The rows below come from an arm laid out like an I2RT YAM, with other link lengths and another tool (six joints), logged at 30 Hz.
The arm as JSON. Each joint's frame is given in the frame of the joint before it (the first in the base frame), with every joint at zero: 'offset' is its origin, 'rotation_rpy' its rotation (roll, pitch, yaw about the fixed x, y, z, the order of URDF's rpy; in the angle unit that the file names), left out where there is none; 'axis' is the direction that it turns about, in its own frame. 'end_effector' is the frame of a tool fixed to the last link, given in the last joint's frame.
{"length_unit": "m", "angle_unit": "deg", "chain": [
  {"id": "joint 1", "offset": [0.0, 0.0, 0.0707], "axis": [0.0, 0.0, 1.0]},
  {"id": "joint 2", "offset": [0.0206, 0.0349, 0.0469], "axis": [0.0, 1.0, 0.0]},
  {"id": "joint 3", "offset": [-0.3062, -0.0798, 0.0], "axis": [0.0, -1.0, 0.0]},
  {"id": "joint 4", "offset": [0.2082, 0.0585, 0.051], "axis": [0.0, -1.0, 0.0]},
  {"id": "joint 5", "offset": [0.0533, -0.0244, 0.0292], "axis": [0.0, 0.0, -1.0]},
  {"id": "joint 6", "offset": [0.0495, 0.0, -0.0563], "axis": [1.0, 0.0, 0.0]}
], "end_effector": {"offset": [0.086, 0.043, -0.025], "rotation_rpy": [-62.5, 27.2, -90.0]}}
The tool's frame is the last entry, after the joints.
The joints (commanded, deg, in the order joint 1, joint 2, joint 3, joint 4, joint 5, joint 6), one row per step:
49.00, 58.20, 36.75, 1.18, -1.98, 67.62
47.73, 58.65, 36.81, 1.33, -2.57, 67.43
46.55, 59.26, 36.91, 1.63, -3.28, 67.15
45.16, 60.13, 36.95, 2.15, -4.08, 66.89
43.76, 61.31, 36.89, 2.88, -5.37, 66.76
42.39, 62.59, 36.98, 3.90, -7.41, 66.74
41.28, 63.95, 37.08, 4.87, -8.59, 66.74
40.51, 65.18, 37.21, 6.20, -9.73, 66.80
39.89, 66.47, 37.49, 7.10, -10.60, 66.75
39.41, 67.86, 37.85, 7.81, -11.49, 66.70
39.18, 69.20, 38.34, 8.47, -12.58, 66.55
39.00, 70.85, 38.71, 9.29, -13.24, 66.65
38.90, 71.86, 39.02, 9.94, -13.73, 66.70
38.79, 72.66, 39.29, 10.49, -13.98, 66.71
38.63, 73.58, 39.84, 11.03, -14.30, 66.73
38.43, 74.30, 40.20, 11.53, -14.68, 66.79
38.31, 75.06, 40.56, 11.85, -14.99, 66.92
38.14, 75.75, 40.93, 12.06, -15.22, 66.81
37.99, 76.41, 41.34, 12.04, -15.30, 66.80
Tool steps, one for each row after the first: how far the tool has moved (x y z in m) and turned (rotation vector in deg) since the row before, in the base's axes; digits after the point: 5 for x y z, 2 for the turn. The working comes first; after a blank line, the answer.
Tool pose at each row, in the base's axes (x y z in m, rotation vector in deg; the steps are taken from these numbers as rounded here):
0.13787, 0.20944, 0.28721, -25.47, 107.74, 11.29
0.14213, 0.20814, 0.28632, -24.95, 108.06, 10.76
0.14623, 0.20762, 0.28550, -24.66, 108.29, 10.37
0.15156, 0.20717, 0.28391, -24.25, 108.65, 9.89
0.15666, 0.20768, 0.28121, -24.17, 109.28, 9.84
0.16077, 0.20943, 0.28026, -24.39, 109.73, 10.74
0.16608, 0.21092, 0.27851, -24.27, 110.21, 10.98
0.17040, 0.21325, 0.27850, -24.19, 110.22, 11.67
0.17475, 0.21564, 0.27768, -24.28, 110.41, 12.01
0.17876, 0.21854, 0.27627, -24.61, 110.75, 12.38
0.18143, 0.22243, 0.27569, -25.34, 110.87, 13.11
0.18562, 0.22645, 0.27320, -25.72, 111.39, 13.48
0.18824, 0.22923, 0.27256, -25.94, 111.49, 13.88
0.19081, 0.23125, 0.27218, -26.00, 111.50, 14.06
0.19421, 0.23378, 0.27295, -25.98, 111.39, 14.34
0.19687, 0.23556, 0.27337, -25.95, 111.35, 14.65
0.19935, 0.23746, 0.27305, -25.98, 111.53, 14.90
0.20184, 0.23895, 0.27260, -26.10, 111.59, 14.92
0.20447, 0.24021, 0.27185, -26.11, 111.85, 14.79

0.00426, -0.00130, -0.00089, -0.15, 0.18, -0.65
0.00410, -0.00052, -0.00082, -0.16, 0.13, -0.41
0.00533, -0.00045, -0.00159, -0.18, 0.23, -0.55
0.00510, 0.00051, -0.00270, -0.10, 0.60, -0.15
0.00411, 0.00175, -0.00095, 0.42, 0.63, 0.53
0.00531, 0.00149, -0.00175, 0.13, 0.51, -0.02
0.00432, 0.00233, -0.00001, 0.50, 0.15, 0.27
0.00435, 0.00239, -0.00082, 0.15, 0.26, 0.20
0.00401, 0.00290, -0.00141, 0.03, 0.42, 0.37
0.00267, 0.00389, -0.00058, 0.12, 0.30, 0.84
0.00419, 0.00402, -0.00249, -0.04, 0.60, 0.39
0.00262, 0.00278, -0.00064, 0.14, 0.19, 0.33
0.00257, 0.00202, -0.00038, 0.09, 0.05, 0.12
0.00340, 0.00253, 0.00077, 0.22, -0.04, 0.12
0.00266, 0.00178, 0.00042, 0.23, 0.03, 0.12
0.00248, 0.00190, -0.00032, 0.12, 0.23, 0.12
0.00249, 0.00149, -0.00045, -0.06, 0.07, 0.09
0.00263, 0.00126, -0.00075, -0.15, 0.22, -0.08

